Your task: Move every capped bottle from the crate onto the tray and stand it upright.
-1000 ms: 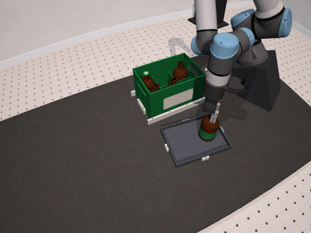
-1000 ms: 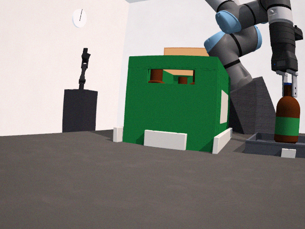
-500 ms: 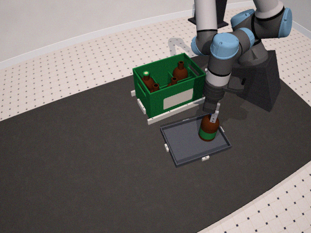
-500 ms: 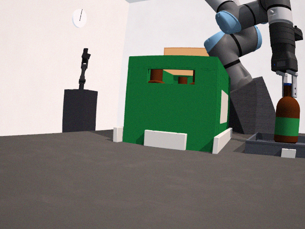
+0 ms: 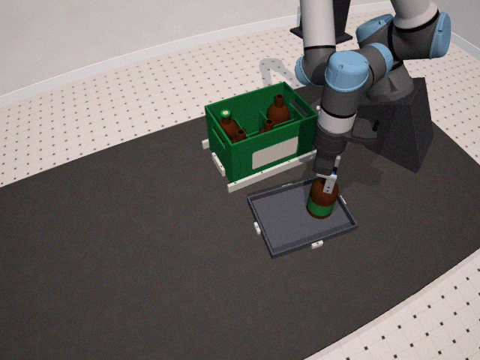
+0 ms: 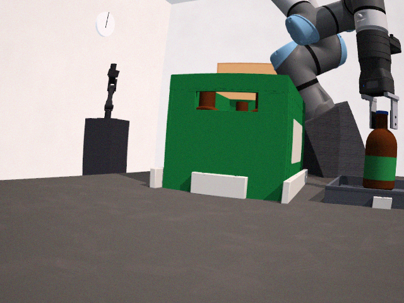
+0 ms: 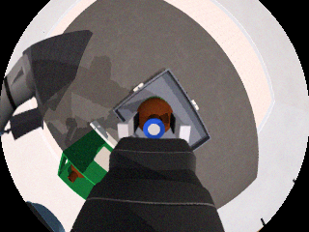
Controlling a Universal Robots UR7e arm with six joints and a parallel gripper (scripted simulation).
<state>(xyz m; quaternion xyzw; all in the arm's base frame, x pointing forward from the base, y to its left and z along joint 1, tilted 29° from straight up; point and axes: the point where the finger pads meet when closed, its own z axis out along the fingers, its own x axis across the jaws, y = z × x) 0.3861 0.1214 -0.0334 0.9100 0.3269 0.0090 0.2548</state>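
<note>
Now: the blue-capped bottle 60 mm below my hand. Also, from my hand: crate (10 mm ahead, 280 mm to the right, 60 mm below); then grey tray (60 mm ahead, 20 mm to the right, 130 mm below); then open bottle (90 mm behind, 310 mm to the right, 60 mm below).
</note>
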